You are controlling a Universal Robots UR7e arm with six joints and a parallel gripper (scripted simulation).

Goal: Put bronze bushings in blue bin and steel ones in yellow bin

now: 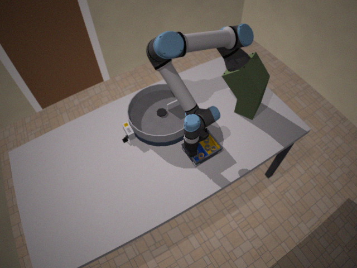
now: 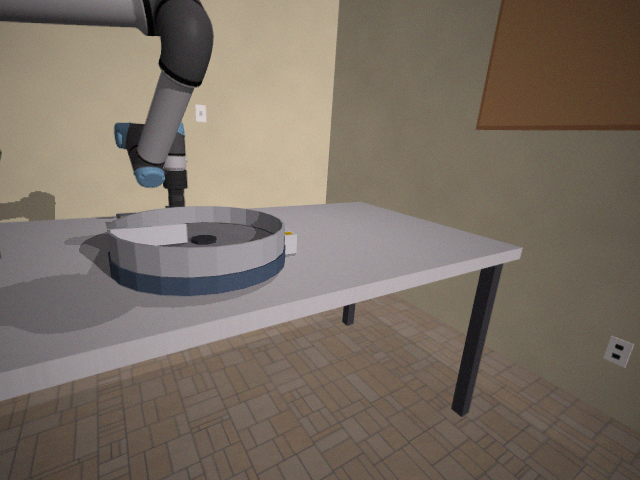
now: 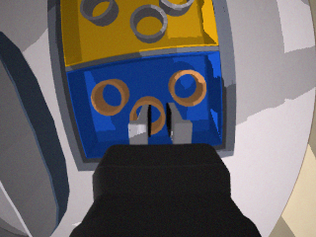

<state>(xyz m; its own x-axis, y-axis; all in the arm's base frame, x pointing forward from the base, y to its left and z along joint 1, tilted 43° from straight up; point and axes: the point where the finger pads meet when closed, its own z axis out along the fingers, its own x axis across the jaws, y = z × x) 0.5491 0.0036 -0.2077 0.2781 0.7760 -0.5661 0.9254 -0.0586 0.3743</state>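
The blue bin lies 60 mm behind my hand. The rest, counted from my hand: grey turntable: 40 mm behind, 340 mm to the right, 20 mm above.
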